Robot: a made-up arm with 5 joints. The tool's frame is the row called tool.
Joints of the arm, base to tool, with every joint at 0 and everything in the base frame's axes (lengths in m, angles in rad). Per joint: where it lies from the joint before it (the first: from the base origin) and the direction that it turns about. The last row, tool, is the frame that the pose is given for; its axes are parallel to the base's.
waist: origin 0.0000 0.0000 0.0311 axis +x
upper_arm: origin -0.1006 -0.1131 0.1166 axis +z
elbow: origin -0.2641 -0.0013 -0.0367 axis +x
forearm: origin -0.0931 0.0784 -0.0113 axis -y
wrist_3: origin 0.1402 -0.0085 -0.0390 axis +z
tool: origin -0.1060 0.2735 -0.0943
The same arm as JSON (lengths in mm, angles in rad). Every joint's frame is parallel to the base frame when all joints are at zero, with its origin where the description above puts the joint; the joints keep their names.
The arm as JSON. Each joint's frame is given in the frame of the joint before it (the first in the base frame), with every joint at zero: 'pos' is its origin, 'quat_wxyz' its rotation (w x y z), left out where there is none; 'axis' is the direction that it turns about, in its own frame. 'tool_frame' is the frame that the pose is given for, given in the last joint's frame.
{"length_unit": "mm", "angle_unit": "rad", "joints": [
  {"joint": "waist", "pos": [0.0, 0.0, 31.1], "axis": [1.0, 0.0, 0.0]},
  {"joint": "upper_arm", "pos": [-100.6, -113.1, 116.6], "axis": [0.0, 0.0, 1.0]},
  {"joint": "elbow", "pos": [-264.1, -1.3, -36.7], "axis": [1.0, 0.0, 0.0]},
  {"joint": "forearm", "pos": [-93.1, 78.4, -11.3], "axis": [0.0, -1.0, 0.0]},
  {"joint": "wrist_3", "pos": [140.2, -8.5, -39.0], "axis": [0.0, 0.0, 1.0]}
], "tool_frame": {"pos": [-106.0, 273.5, -94.3]}}

